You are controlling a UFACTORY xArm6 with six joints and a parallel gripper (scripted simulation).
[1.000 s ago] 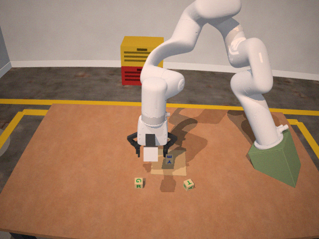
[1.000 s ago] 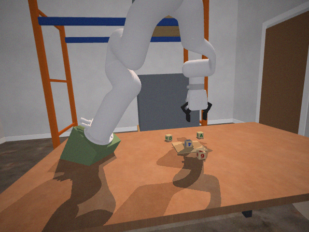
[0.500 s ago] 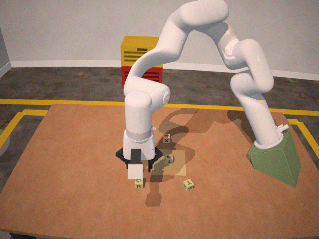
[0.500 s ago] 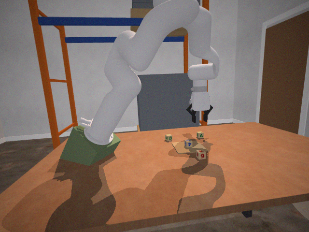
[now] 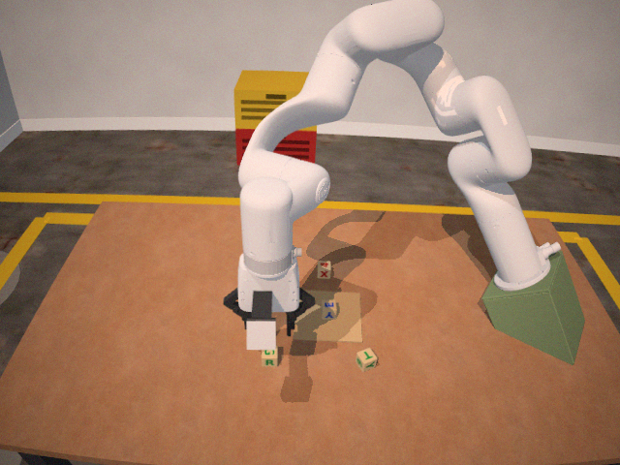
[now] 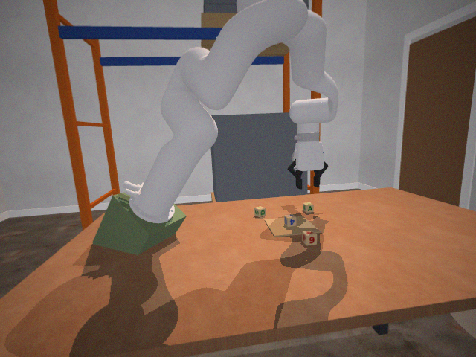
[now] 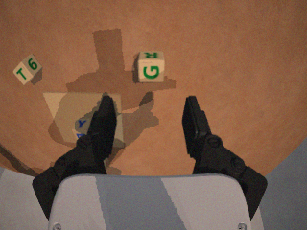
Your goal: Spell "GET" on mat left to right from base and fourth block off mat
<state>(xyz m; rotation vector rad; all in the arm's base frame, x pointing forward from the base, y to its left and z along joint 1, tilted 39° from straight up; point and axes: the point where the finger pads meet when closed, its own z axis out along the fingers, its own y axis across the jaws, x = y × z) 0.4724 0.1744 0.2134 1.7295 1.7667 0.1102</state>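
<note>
The g block is 9 cm below my hand. Round my hand: tan mat (13 cm behind, 11 cm below, 10 cm to the right); e block (13 cm behind, 10 cm to the right, 9 cm below); t block (18 cm behind, 9 cm below, 3 cm to the left).
</note>
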